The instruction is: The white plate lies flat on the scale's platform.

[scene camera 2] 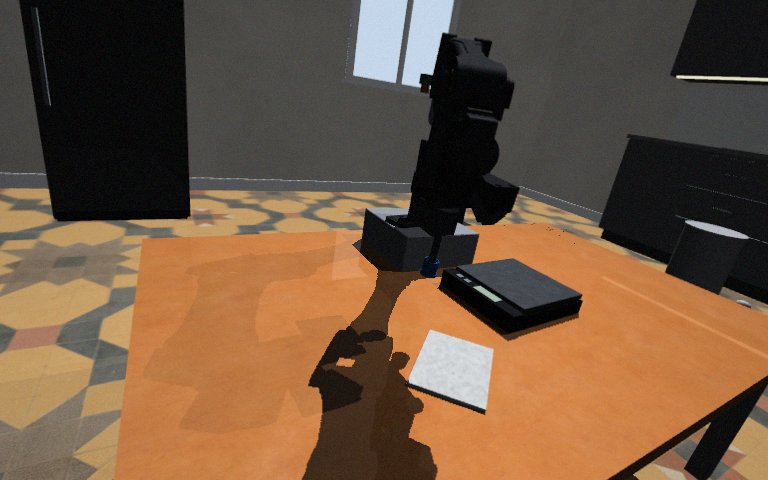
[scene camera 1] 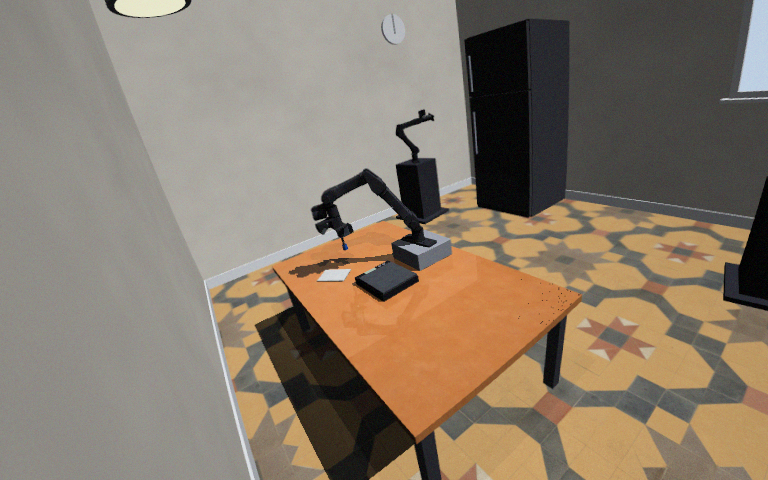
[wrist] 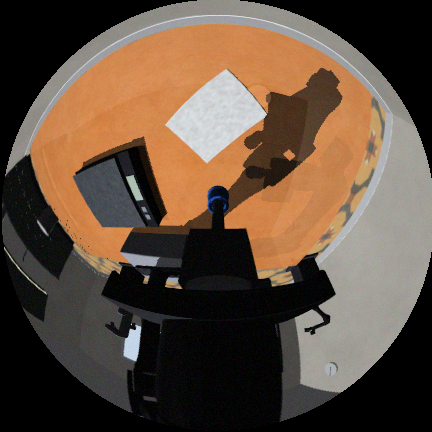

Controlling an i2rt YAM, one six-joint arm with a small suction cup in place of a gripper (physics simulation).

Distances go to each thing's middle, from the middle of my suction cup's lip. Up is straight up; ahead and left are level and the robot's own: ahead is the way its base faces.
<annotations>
I see the white plate [scene camera 2: 454,369] 12 cm below my suction cup, 10 cm ahead of it and 1 cm to the right of it. Also, from my suction cup: black scale [scene camera 2: 514,296]: 29 cm to the left, 10 cm below.
</annotations>
